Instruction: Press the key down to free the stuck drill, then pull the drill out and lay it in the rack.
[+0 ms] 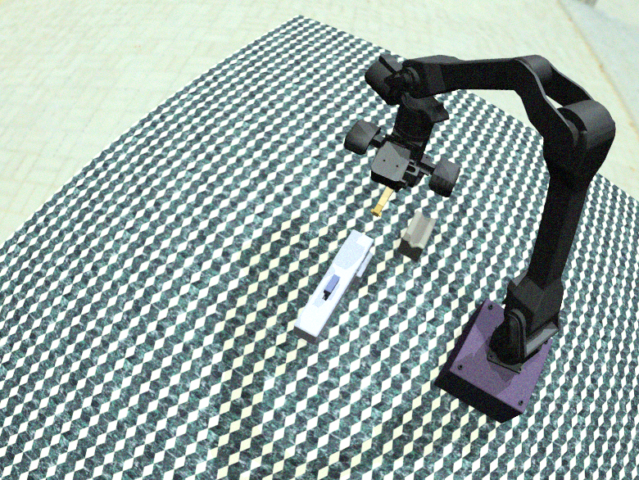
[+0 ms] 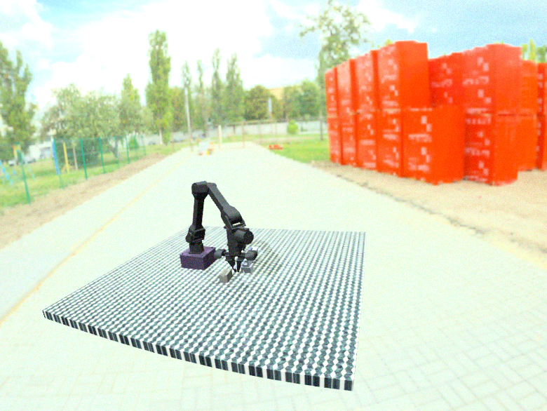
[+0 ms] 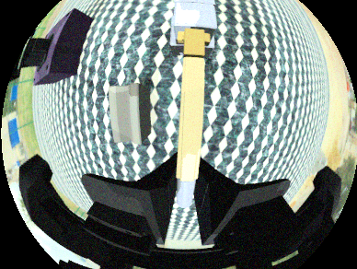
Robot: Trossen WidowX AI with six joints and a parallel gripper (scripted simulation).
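Right now the cream drill is 40 mm to the left of my gripper tip and 30 mm above it. Also, from my gripper tip: grey rack 70 mm behind, 40 mm to the left, 40 mm below; then key 230 mm to the left, 10 mm below, 10 mm ahead; then housing 200 mm to the left, 20 mm below, 10 mm ahead.
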